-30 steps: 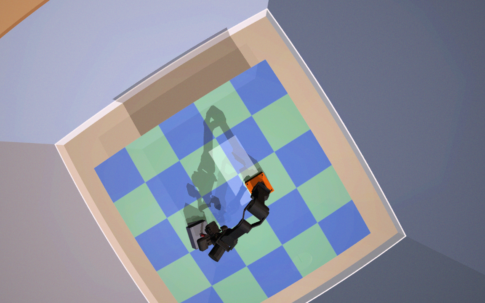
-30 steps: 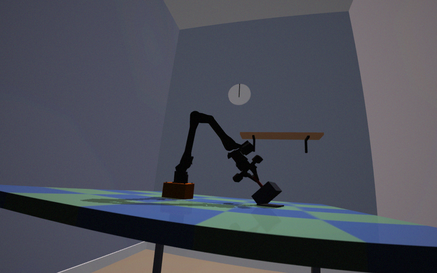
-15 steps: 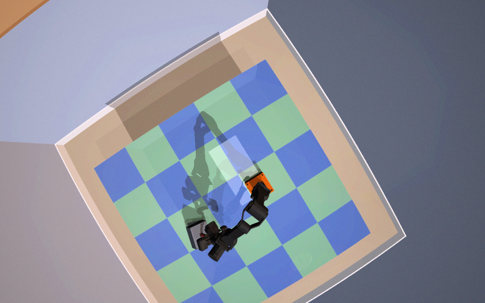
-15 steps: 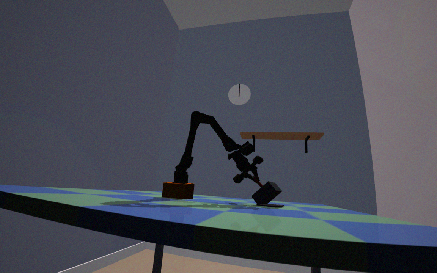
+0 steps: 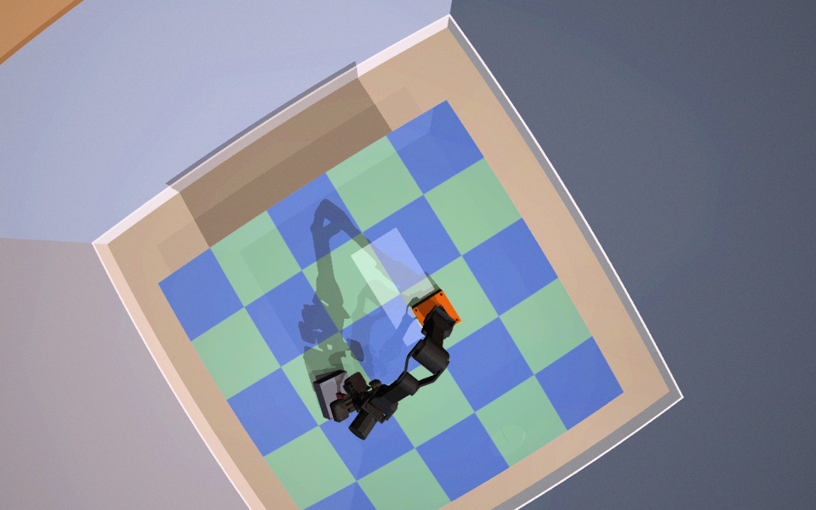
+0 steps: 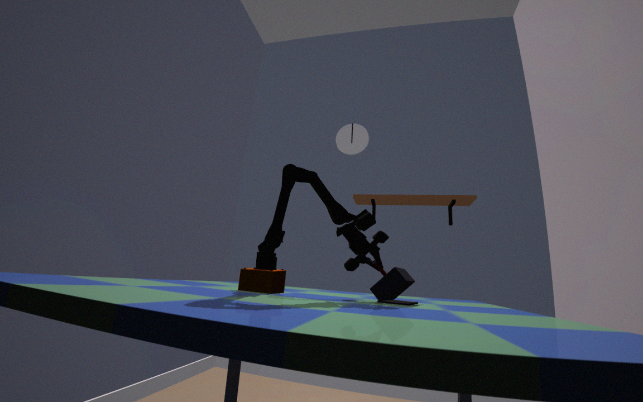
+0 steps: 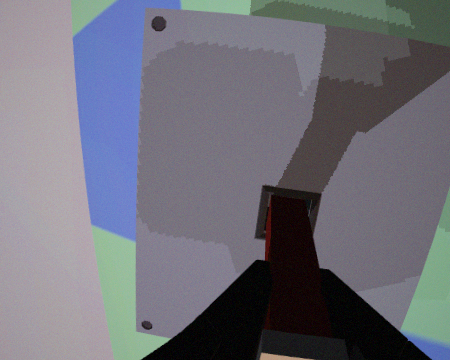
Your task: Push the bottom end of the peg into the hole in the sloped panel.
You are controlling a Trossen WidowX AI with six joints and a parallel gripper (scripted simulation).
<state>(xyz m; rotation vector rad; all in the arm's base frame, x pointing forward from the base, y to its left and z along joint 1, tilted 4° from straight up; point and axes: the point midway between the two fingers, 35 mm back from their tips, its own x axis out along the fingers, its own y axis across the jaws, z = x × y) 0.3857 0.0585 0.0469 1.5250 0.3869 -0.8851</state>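
Right now my gripper tip is 4 cm short of the grey sloped panel, 1 cm to the left of it and 5 cm above it. The rest, counted from my gripper tip: red square peg 1 cm behind, 1 cm above; flat plate 6 cm ahead, 2 cm to the right, 10 cm below.
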